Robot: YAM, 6 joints.
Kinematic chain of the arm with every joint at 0, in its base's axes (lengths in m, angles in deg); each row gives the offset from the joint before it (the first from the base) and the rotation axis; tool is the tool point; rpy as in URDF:
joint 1: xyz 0 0 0.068 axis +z
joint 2: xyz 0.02 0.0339 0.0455 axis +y
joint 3: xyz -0.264 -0.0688 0 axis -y
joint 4: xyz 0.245 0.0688 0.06 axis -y
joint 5: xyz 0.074 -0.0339 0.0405 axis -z
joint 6: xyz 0.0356 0 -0.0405 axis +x
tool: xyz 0 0 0 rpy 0 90 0
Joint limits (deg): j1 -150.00..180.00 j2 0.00..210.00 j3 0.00..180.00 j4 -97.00..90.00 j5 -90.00..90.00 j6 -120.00..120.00
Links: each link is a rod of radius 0.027 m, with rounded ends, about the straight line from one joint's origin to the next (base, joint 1, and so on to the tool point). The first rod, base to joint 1, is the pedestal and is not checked.
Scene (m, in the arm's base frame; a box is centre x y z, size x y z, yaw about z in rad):
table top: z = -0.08
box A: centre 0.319 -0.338 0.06 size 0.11 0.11 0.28 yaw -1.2
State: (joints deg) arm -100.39 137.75 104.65 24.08 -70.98 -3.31
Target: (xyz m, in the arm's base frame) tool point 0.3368 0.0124 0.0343
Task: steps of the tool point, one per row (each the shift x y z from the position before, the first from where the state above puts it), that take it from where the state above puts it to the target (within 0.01 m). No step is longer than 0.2 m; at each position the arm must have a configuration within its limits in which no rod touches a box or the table.
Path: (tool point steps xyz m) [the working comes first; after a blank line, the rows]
Joints at the target: -3.85 126.22 51.80 10.64 -79.30 -3.31
Straight joint move there: touches box A.

1: 0.0968 0.0335 0.1123
2: 0.0785 0.0737 0.1005
3: 0.0462 0.1034 0.0834
4: 0.0053 0.1178 0.0619
5: 0.1146 -0.0259 -0.1224
6: 0.0862 0.0498 -0.1421
7: 0.0228 0.0960 -0.1389
8: -0.0497 0.0993 -0.1145

